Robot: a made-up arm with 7 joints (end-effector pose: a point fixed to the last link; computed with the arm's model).
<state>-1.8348 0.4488 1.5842 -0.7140 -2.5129 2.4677 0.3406</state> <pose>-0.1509 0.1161 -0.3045 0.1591 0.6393 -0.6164 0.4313</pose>
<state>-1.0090 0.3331 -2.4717 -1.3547 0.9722 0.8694 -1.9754</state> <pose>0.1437 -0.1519 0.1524 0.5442 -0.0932 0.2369 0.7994</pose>
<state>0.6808 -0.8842 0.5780 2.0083 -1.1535 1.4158 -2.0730</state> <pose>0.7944 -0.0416 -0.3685 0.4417 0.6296 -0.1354 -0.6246</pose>
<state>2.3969 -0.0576 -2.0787 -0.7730 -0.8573 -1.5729 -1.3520</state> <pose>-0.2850 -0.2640 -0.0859 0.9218 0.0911 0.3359 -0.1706</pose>
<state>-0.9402 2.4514 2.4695 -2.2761 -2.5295 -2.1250 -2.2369</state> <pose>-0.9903 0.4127 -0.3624 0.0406 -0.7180 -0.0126 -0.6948</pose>
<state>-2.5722 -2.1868 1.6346 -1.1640 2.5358 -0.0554 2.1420</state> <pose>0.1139 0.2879 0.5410 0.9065 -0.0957 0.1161 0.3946</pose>
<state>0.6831 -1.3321 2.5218 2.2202 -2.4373 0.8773 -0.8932</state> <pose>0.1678 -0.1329 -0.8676 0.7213 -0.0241 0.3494 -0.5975</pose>
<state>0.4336 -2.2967 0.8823 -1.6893 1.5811 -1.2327 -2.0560</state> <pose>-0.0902 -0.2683 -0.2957 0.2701 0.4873 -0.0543 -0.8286</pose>
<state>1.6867 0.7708 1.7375 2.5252 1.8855 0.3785 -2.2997</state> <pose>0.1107 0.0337 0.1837 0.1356 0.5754 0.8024 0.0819</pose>
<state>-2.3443 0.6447 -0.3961 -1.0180 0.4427 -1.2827 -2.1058</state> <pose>-0.0554 0.0411 0.4545 0.8591 -0.4848 0.1579 -0.0448</pose>
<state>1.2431 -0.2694 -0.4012 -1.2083 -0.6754 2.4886 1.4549</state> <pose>0.1339 -0.6682 -0.3783 0.1121 0.1931 -0.9738 -0.0434</pose>
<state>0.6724 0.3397 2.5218 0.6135 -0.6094 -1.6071 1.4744</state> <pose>0.1920 -0.1488 -0.4008 0.2405 0.2213 -0.7772 0.5378</pose>
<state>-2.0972 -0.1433 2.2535 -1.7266 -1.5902 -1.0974 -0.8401</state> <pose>0.2865 -0.1794 -0.3951 0.8440 -0.4386 -0.1944 0.2398</pose>
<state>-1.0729 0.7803 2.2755 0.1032 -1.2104 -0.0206 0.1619</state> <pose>-0.3603 0.3509 0.1557 0.8186 -0.4376 0.3506 0.1242</pose>
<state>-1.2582 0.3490 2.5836 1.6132 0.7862 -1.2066 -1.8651</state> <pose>0.5395 0.1803 -0.0854 0.0095 0.0520 0.3942 0.9175</pose>
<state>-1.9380 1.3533 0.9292 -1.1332 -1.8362 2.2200 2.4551</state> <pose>0.0533 0.3227 -0.5293 0.1086 0.2210 0.6023 0.7594</pose>
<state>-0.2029 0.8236 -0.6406 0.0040 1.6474 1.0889 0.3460</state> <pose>0.0453 0.1254 -0.1047 0.5690 0.0782 -0.1841 -0.7977</pose>
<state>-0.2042 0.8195 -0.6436 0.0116 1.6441 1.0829 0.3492</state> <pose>0.0432 0.1256 -0.1035 0.5745 0.0769 -0.1798 -0.7948</pose>
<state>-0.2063 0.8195 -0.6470 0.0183 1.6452 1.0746 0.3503</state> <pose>0.0412 0.1253 -0.1016 0.5790 0.0786 -0.1748 -0.7925</pose>
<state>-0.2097 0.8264 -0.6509 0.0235 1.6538 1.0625 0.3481</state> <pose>0.0397 0.1243 -0.0985 0.5817 0.0850 -0.1684 -0.7912</pose>
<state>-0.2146 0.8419 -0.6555 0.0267 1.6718 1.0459 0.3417</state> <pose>0.0387 0.1224 -0.0940 0.5819 0.0974 -0.1605 -0.7913</pose>
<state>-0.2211 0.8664 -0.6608 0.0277 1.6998 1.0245 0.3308</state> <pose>0.0381 0.1194 -0.0880 0.5792 0.1162 -0.1509 -0.7926</pose>
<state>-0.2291 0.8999 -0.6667 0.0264 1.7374 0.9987 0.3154</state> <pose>0.0378 0.1151 -0.0807 0.5735 0.1414 -0.1401 -0.7946</pose>
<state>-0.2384 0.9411 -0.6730 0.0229 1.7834 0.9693 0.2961</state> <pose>0.0376 0.1095 -0.0725 0.5645 0.1724 -0.1282 -0.7970</pose>
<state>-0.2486 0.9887 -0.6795 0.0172 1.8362 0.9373 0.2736</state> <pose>0.0372 0.1027 -0.0637 0.5523 0.2082 -0.1156 -0.7989</pose>
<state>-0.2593 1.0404 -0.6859 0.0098 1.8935 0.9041 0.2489</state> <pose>0.0365 0.0946 -0.0548 0.5372 0.2471 -0.1027 -0.7999</pose>
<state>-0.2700 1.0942 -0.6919 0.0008 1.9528 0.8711 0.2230</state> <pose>0.0353 0.0856 -0.0462 0.5196 0.2874 -0.0900 -0.7995</pose>
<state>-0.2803 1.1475 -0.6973 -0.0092 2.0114 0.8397 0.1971</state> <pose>0.0337 0.0762 -0.0385 0.5006 0.3273 -0.0781 -0.7976</pose>
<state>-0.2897 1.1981 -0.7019 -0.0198 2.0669 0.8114 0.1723</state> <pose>0.0319 0.0668 -0.0319 0.4809 0.3647 -0.0673 -0.7945</pose>
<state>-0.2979 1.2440 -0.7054 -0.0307 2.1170 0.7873 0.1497</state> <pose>0.0300 0.0580 -0.0265 0.4616 0.3981 -0.0580 -0.7906</pose>
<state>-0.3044 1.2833 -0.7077 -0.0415 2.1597 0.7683 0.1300</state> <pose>0.0284 0.0503 -0.0225 0.4439 0.4263 -0.0507 -0.7865</pose>
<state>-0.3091 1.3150 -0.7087 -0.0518 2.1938 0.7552 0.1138</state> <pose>0.0273 0.0440 -0.0197 0.4285 0.4484 -0.0458 -0.7831</pose>
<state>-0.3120 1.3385 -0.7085 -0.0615 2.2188 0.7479 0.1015</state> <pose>0.0268 0.0395 -0.0179 0.4160 0.4643 -0.0432 -0.7807</pose>
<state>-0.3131 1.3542 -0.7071 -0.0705 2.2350 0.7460 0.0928</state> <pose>0.0270 0.0365 -0.0170 0.4064 0.4745 -0.0428 -0.7797</pose>
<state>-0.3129 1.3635 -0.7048 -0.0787 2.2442 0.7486 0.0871</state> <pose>0.0278 0.0349 -0.0167 0.3993 0.4798 -0.0443 -0.7800</pose>
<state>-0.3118 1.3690 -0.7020 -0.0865 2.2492 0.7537 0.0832</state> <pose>0.0290 0.0341 -0.0168 0.3937 0.4825 -0.0468 -0.7811</pose>
